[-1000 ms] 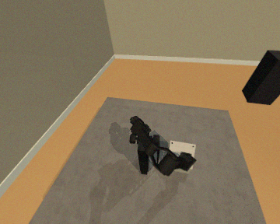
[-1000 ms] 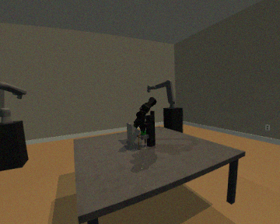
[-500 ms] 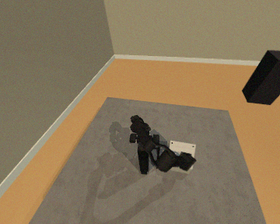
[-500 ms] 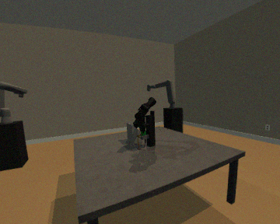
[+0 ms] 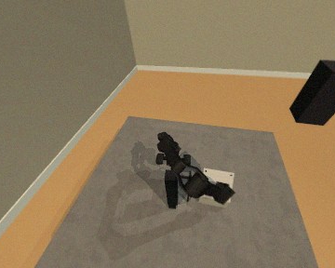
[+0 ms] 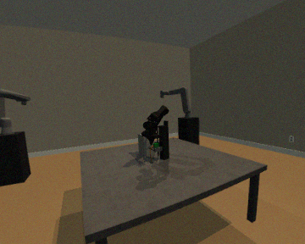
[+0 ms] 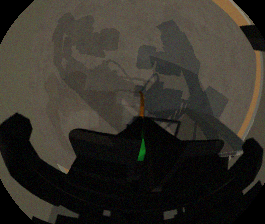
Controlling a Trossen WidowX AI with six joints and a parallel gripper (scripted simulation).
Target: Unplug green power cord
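Now: gripper tip 7 cm to the right of the green plug and 1 cm past it.
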